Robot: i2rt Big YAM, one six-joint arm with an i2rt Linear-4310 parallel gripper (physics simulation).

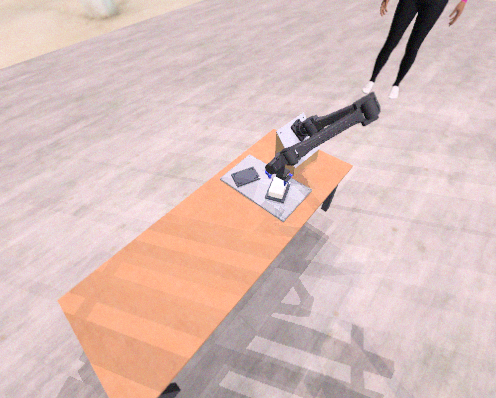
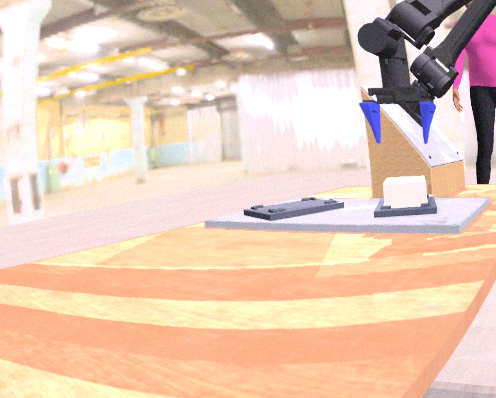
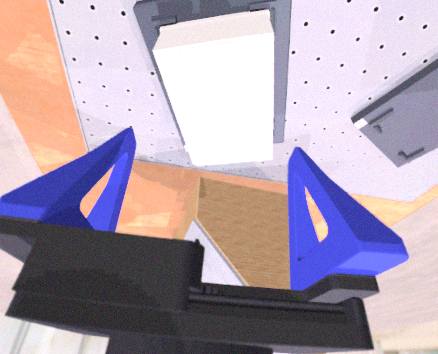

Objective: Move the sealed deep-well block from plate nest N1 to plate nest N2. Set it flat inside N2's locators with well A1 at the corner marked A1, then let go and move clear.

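Frame: origin at the arm's base, x ahead, y down, z left, level; millimetres.
Seen in the pictures: gripper, fingertip midpoint: [image 1: 277, 181] [image 2: 402, 143] [image 3: 213, 144]; arm's base, link origin: [image 1: 299, 130] [image 2: 409, 109].
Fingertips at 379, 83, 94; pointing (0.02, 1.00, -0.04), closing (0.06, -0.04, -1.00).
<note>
Offsets run from my fingertips to a thing's middle, as dx, dy, dz. Level surfaces: height alone.
The white sealed block {-29, +88, -11} [image 1: 277, 188] [image 2: 405, 192] [image 3: 220, 100] sits flat and upright in the dark nest N1 {-29, +111, -11} [image 1: 274, 200] [image 2: 405, 212] [image 3: 281, 105]. The other dark nest, N2 {-4, +111, -250} [image 1: 245, 176] [image 2: 295, 208] [image 3: 412, 117], holds nothing and lies apart from N1, turned at an angle to it; raised locators show at its corners. Its A1 mark is too small to make out. My gripper [image 1: 278, 181] [image 2: 402, 143] [image 3: 213, 144] is open and empty, its blue fingers pointing down above the block with a clear gap. The block's well A1 cannot be made out.
Both nests stand on a grey perforated plate {-29, +126, -115} [image 1: 235, 182] [image 2: 345, 224] [image 3: 330, 65] on the orange table {dy +133} [image 1: 165, 260] [image 2: 225, 315]. A wooden wedge stand [image 2: 395, 160] [image 3: 245, 225] rises behind the plate, near N1. A person [image 1: 407, 40] [image 2: 482, 100] stands beyond the table.
</note>
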